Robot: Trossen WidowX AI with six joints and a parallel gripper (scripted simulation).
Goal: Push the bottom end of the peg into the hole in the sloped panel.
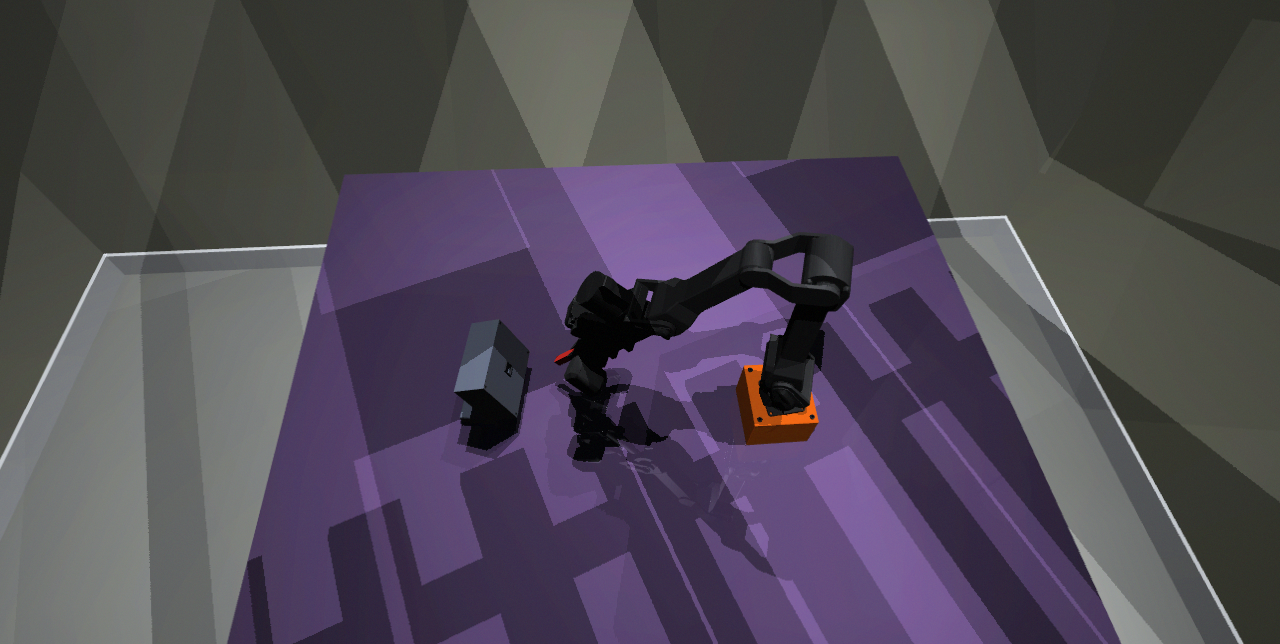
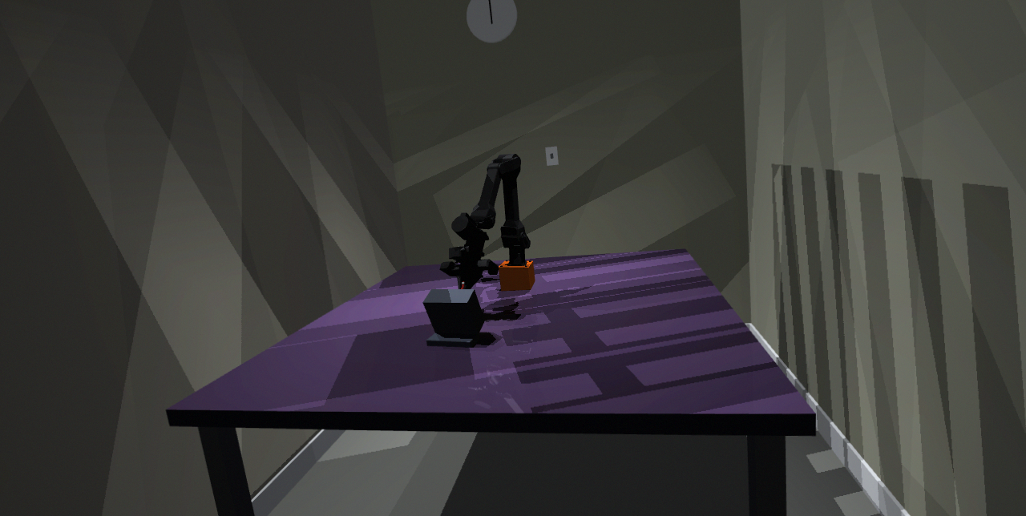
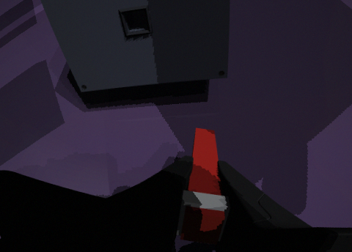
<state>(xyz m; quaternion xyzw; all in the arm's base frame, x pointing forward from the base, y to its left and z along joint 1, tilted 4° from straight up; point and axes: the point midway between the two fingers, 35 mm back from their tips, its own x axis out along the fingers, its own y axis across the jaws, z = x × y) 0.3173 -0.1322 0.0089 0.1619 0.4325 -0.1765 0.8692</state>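
Now: gripper tip 130 mm short of the grey sloped panel and 10 mm above it. Round my gripper tip: red square peg 10 mm behind, 10 mm above; then foot 160 mm ahead, 80 mm below.
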